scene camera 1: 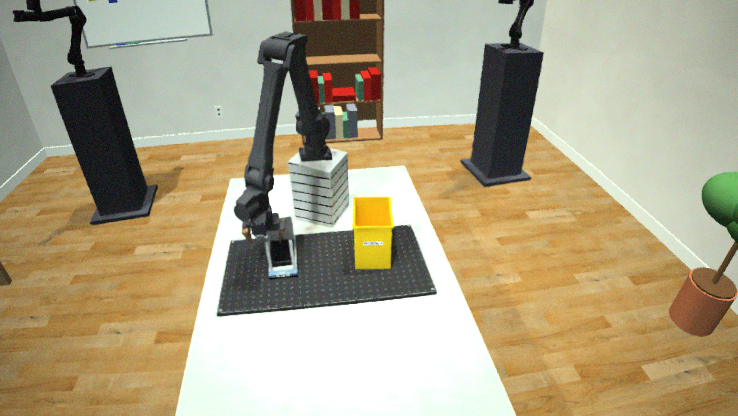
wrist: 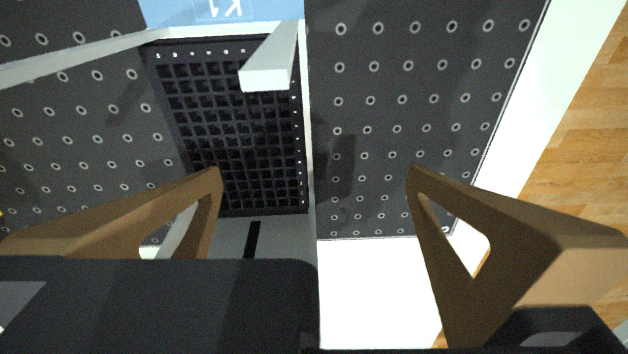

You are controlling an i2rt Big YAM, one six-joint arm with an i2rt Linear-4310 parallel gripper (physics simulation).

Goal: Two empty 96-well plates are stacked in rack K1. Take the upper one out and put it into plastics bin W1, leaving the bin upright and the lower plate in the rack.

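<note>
The black upper 96-well plate (scene camera 1: pixel 281 253) (wrist: pixel 235 125) lies in rack K1 (scene camera 1: pixel 282 272) (wrist: pixel 265 80), which has pale walls, upright corner posts and a blue label. The lower plate cannot be made out beneath it. My gripper (scene camera 1: pixel 265 239) (wrist: pixel 314 176) is wide open and empty, near the back of the rack. In the wrist view, the left brown fingertip overlaps the plate's lower left part; the right one shows beyond the rack's right side, over the board. Yellow bin W1 (scene camera 1: pixel 373 253) stands upright to the right of the rack in the scene view.
The rack and bin stand on a black perforated board (scene camera 1: pixel 330 281) (wrist: pixel 400 115) on a white table (scene camera 1: pixel 335 356). A pale striped block (scene camera 1: pixel 312 191) under the arm's base stands behind the board. Two dark pedestals (scene camera 1: pixel 105 149) (scene camera 1: pixel 509 113) with small arms stand farther back.
</note>
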